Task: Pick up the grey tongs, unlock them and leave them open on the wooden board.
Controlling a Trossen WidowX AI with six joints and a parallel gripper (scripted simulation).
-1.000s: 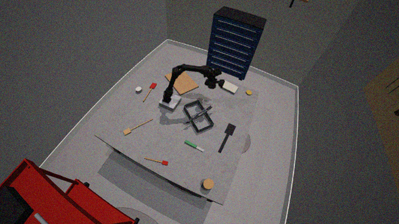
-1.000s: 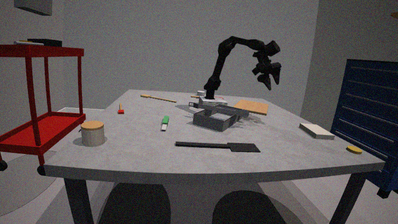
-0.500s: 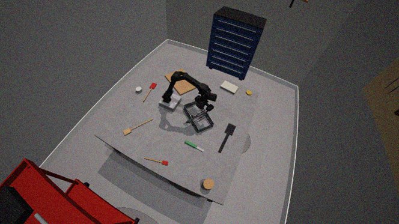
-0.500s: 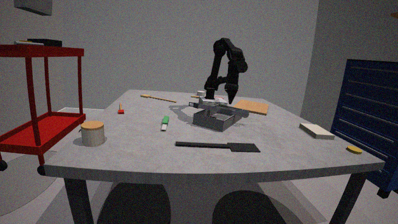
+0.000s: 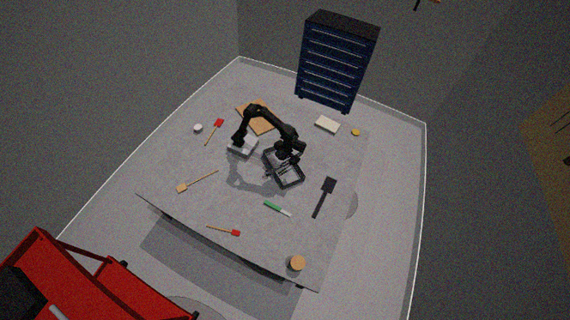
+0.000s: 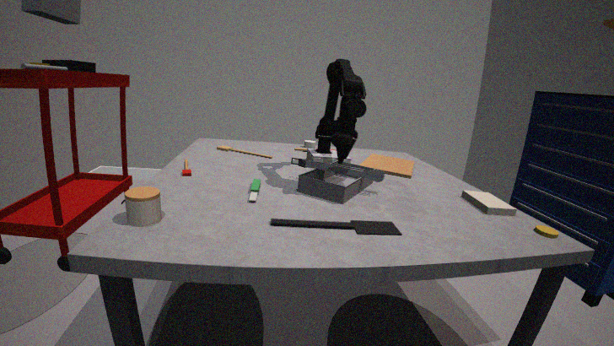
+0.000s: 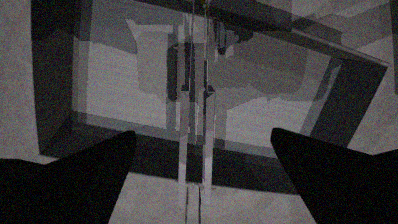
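The roasting tin lies 1 cm behind my gripper tip and 7 cm below it. Also, from my gripper tip: wooden board 39 cm behind, 35 cm to the left, 9 cm below; then green-handled tool 10 cm ahead, 29 cm to the right, 9 cm below; then black spatula 32 cm ahead, 6 cm to the right, 9 cm below.
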